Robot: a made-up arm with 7 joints. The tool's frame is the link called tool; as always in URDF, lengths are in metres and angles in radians. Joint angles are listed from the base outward.
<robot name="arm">
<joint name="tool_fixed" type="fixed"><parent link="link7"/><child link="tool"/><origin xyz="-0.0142 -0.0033 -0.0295" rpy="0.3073 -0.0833 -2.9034"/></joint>
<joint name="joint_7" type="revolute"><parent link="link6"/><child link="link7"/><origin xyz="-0.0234 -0.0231 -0.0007" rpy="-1.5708 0 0"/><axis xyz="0 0 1"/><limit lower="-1.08" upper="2.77"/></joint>
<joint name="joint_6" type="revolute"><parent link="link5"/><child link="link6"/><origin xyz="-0.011 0.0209 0.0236" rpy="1.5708 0 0"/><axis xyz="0 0 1"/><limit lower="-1.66" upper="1.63"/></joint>
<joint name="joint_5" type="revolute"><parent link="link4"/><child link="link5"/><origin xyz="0.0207 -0.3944 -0.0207" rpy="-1.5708 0 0"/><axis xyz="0 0 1"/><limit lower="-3.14" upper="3.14"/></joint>
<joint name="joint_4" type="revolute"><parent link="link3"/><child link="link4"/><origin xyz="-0.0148 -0.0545 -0.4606" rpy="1.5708 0 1.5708"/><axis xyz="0 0 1"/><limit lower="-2.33" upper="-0.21"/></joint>
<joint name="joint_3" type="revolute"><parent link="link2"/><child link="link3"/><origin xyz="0.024 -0.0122 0.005" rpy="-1.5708 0 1.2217"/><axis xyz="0 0 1"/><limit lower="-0.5" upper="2.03"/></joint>
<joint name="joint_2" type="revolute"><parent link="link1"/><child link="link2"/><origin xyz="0.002 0.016 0.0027" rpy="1.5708 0 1.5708"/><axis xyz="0 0 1"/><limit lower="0.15" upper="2.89"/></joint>
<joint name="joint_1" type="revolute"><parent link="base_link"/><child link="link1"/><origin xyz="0.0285 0.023 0.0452" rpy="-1.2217 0 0"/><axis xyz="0 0 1"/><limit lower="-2.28" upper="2.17"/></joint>
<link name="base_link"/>
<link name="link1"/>
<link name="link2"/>
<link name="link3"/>
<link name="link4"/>
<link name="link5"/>
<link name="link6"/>
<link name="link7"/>
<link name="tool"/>
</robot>
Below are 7 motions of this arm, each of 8 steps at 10 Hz.
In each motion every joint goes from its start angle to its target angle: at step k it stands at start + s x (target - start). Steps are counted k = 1, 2, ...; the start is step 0. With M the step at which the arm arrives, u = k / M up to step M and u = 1 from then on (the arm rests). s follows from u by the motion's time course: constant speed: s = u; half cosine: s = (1 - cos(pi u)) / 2; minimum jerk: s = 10 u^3 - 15 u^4 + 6 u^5.
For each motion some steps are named. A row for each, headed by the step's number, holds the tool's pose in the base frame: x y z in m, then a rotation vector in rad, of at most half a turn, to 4 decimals.
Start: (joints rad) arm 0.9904 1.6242 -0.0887 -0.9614 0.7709 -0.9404 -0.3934
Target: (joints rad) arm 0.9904 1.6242 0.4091 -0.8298 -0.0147 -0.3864 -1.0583
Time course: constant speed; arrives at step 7
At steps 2, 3, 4, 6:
2: 0.0697 0.7842 -0.1592 1.1559 -0.9273 -1.1853
3: 0.0822 0.7950 -0.1480 1.2319 -0.7950 -1.3507
4: 0.0931 0.8067 -0.1350 1.3043 -0.6451 -1.5083
6: 0.1102 0.8319 -0.1032 1.4276 -0.2884 -1.7907

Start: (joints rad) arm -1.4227 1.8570 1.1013 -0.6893 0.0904 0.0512 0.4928
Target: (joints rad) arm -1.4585 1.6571 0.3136 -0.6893 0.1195 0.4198 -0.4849
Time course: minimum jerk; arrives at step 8
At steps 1, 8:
1: -0.1495 0.7143 0.5451 -0.0538 2.2152 -1.3920
8: 0.2509 0.6696 0.6219 1.6115 -1.7941 0.9638

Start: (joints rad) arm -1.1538 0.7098 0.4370 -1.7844 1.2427 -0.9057 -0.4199
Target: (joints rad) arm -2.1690 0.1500 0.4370 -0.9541 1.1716 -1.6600 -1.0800
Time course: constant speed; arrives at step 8
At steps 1, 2, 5, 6, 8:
1: 0.4807 0.2295 0.3911 0.7504 1.9686 -1.0340
2: 0.5010 0.1964 0.4281 0.7161 1.8483 -1.2150
5: 0.5125 0.0391 0.5535 0.6575 1.6044 -1.7227
6: 0.4937 -0.0292 0.5946 0.6461 1.5685 -1.8724
8: 0.4170 -0.1796 0.6611 0.6211 1.5702 -2.1246

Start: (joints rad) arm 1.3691 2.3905 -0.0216 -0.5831 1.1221 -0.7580 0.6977
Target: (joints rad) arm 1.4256 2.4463 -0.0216 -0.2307 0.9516 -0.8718 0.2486
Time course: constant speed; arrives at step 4
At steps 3, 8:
3: 0.4615 0.7554 0.1594 1.1733 -1.0069 -0.9419
8: 0.4679 0.7494 0.1824 1.2607 -0.9424 -1.1400

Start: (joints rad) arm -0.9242 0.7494 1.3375 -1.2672 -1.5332 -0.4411 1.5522
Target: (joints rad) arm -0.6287 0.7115 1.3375 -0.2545 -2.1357 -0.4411 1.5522
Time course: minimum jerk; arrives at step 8
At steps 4, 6, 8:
4: 0.6099 0.6752 -0.1052 0.4955 -1.8106 1.0898
6: 0.6119 0.6263 -0.3332 0.4195 -1.2787 0.9301
8: 0.5991 0.6035 -0.3894 0.3862 -1.1486 0.8795

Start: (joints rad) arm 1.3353 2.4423 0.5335 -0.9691 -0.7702 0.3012 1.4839
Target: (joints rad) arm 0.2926 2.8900 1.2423 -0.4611 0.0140 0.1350 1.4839
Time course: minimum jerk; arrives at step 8
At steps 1, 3, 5, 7, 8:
1: 0.6021 0.6347 0.0152 1.5327 -1.0525 -0.8777
3: 0.7172 0.4870 0.2526 1.5307 -1.5701 -0.5039
5: 0.6107 0.2042 0.6779 1.0197 -2.4314 0.0885
7: 0.4025 0.0676 0.8496 0.4449 -2.8214 0.2995
8: 0.3873 0.0603 0.8574 0.4034 -2.8412 0.3078

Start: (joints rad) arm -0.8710 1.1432 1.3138 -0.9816 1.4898 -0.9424 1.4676
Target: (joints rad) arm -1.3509 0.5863 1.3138 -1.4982 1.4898 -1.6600 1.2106
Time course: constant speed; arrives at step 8
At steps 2, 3, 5, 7, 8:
2: 0.3283 0.7218 0.1849 1.3414 0.7555 0.0060
3: 0.3568 0.6904 0.1806 1.2554 0.6825 0.0320
5: 0.4091 0.6193 0.1813 1.0795 0.5245 0.0590
7: 0.4516 0.5388 0.1935 0.9008 0.3533 0.0541
8: 0.4681 0.4957 0.2033 0.8112 0.2638 0.0402

